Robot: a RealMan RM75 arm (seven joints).
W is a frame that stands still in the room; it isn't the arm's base.
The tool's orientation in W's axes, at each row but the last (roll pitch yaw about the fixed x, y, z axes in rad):
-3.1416 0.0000 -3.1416
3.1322 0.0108 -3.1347
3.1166 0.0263 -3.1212
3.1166 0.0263 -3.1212
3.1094 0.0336 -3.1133
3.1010 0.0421 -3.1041
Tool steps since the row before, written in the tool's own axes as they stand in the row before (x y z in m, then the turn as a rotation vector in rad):
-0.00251 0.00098 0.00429 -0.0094 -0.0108 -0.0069
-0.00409 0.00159 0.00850 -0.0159 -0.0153 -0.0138
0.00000 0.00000 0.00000 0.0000 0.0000 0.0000
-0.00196 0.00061 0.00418 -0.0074 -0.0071 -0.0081
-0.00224 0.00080 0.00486 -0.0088 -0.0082 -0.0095
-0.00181 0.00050 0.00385 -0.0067 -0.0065 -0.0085
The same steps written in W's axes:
0.00251 0.00098 -0.00429 0.0094 -0.0108 0.0069
0.00417 0.00170 -0.00844 0.0159 -0.0153 0.0138
0.00000 0.00000 0.00000 0.0000 0.0000 0.0000
0.00205 0.00076 -0.00411 0.0073 -0.0072 0.0081
0.00237 0.00102 -0.00475 0.0087 -0.0083 0.0095
0.00194 0.00073 -0.00375 0.0066 -0.0066 0.0085

